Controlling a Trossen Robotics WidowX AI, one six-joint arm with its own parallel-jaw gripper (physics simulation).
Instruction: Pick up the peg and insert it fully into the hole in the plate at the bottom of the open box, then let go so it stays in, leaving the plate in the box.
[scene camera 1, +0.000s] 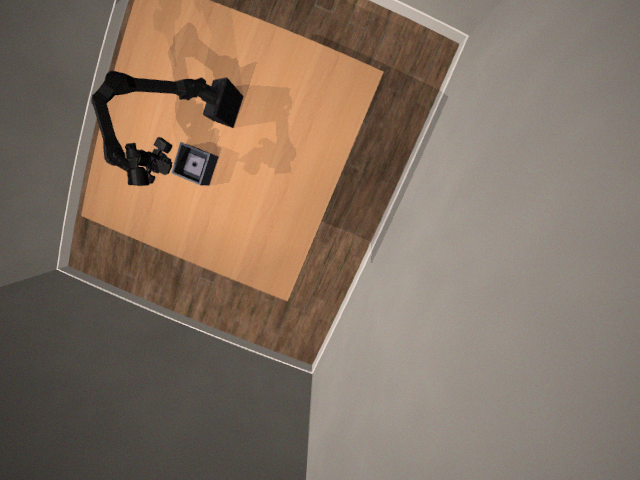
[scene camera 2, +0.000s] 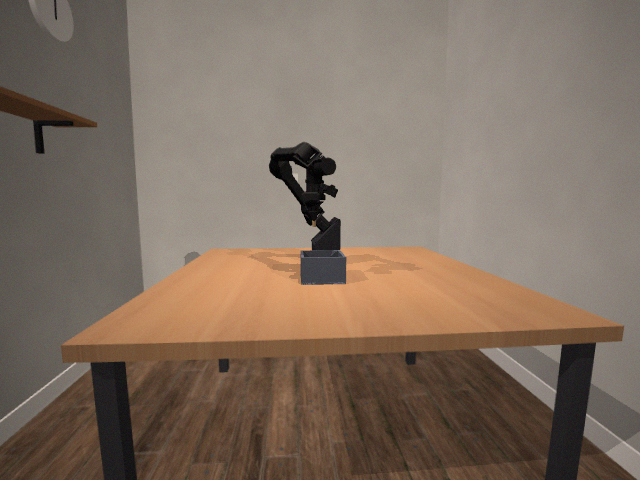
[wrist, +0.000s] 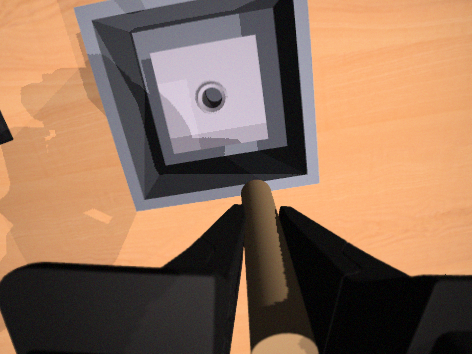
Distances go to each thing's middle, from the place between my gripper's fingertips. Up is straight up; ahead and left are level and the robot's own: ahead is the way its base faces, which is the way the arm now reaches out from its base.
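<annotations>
So you can picture it, the blue-grey box (scene camera 2: 318, 267) is 30 mm to the left of my hand, 30 mm behind it and 180 mm below it. And there's a pale plate (wrist: 194, 122) that's 30 mm to the left of my hand and 30 mm behind it too, but 190 mm below it.
</annotations>
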